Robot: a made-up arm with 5 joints.
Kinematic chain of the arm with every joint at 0, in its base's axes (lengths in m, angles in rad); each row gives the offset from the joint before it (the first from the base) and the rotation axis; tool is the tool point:
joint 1: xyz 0 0 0.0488 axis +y
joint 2: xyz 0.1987 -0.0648 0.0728 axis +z
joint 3: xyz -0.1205 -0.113 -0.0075 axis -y
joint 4: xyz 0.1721 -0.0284 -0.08 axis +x
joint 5: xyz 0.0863 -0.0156 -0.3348 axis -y
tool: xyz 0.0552 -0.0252 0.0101
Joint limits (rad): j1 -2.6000..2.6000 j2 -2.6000..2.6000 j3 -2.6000..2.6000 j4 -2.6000..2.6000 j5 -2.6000..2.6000
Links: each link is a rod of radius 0.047 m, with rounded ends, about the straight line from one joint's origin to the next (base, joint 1, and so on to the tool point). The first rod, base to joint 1, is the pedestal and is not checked.
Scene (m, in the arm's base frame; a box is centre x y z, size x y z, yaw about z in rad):
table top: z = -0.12
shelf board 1: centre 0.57 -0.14 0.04 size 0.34 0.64 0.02 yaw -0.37
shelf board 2: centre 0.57 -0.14 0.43 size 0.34 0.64 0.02 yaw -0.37
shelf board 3: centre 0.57 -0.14 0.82 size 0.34 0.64 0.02 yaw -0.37
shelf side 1: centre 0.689 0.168 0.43 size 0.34 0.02 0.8 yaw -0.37
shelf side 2: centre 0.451 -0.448 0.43 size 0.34 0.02 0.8 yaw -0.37
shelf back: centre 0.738 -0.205 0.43 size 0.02 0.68 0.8 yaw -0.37
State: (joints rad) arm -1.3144 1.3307 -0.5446 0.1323 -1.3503
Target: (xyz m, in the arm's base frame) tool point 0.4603 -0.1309 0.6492
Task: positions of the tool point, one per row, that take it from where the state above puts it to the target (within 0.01 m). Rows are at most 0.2 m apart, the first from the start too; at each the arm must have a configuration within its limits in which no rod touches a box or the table.
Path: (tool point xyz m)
1: 0.5164 -0.0476 0.2635
2: 0.4409 0.1077 0.2648
3: 0.3263 0.2270 0.2208
4: 0.3829 0.1430 0.3536
5: 0.3657 0.0439 0.5069
6: 0.2708 -0.0574 0.6492
7: 0.3649 -0.1050 0.6627
8: 0.4603 -0.1309 0.6492

